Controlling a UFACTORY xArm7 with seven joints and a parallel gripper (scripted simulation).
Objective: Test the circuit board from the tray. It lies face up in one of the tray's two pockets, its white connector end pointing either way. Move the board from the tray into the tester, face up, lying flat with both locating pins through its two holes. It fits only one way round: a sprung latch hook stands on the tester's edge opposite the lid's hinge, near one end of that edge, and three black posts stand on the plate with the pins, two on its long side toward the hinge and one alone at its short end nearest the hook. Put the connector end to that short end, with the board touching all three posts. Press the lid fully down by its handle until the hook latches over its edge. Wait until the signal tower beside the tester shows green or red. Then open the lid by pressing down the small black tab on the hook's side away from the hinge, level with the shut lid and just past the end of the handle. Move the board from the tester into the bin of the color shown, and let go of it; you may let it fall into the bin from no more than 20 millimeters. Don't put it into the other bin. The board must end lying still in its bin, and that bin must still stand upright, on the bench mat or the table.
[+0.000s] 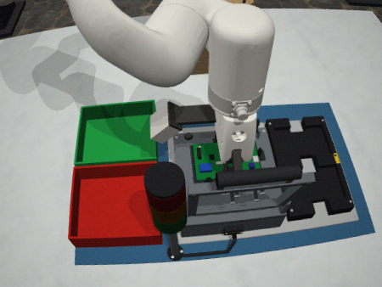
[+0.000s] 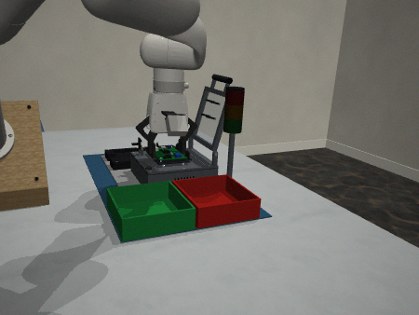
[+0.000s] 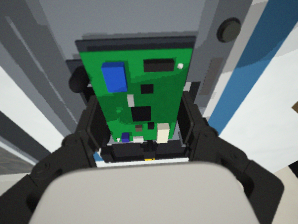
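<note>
My gripper is now right at the green circuit board. The rest, counted from my hand: tester plate: 10 mm to the left, 10 mm below, 10 mm ahead; tester lid: 120 mm ahead, 100 mm above; latch hook: 60 mm to the left, 60 mm behind, 10 mm above.
</note>
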